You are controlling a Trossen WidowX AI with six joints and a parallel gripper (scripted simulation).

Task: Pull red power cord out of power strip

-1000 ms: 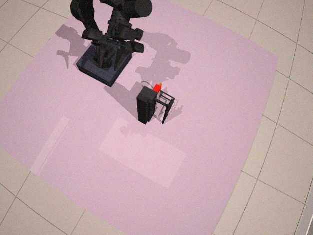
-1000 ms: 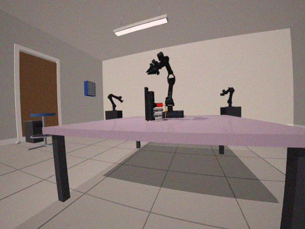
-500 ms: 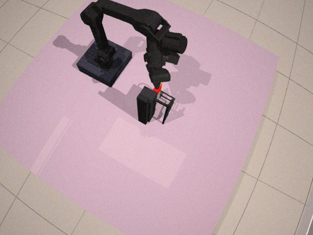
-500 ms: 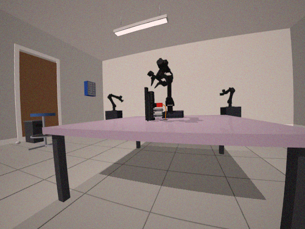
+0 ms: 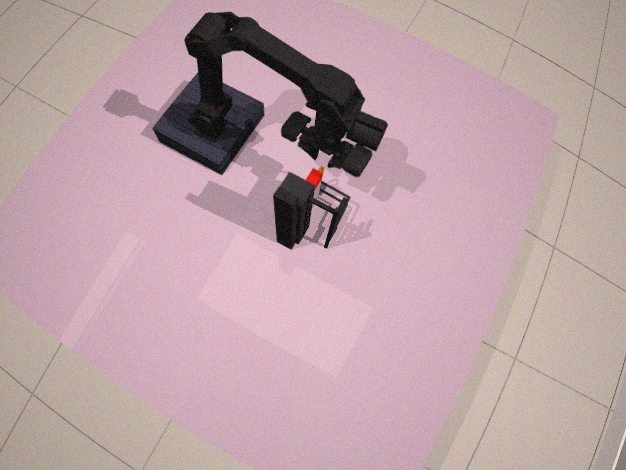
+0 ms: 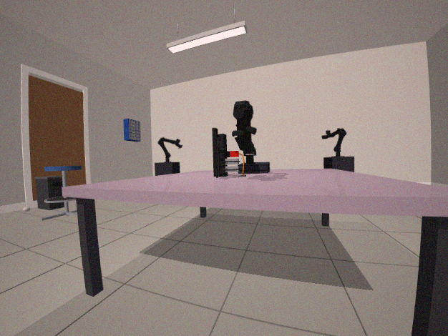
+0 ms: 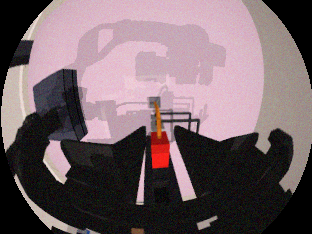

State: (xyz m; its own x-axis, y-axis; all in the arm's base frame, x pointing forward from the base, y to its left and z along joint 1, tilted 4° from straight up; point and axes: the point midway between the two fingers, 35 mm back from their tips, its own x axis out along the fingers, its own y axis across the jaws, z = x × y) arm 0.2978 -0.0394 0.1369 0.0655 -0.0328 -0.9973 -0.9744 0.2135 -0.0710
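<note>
Now: gripper tip 10 mm past the red plug, 60 mm to the left of it and 10 mm above it.
</note>
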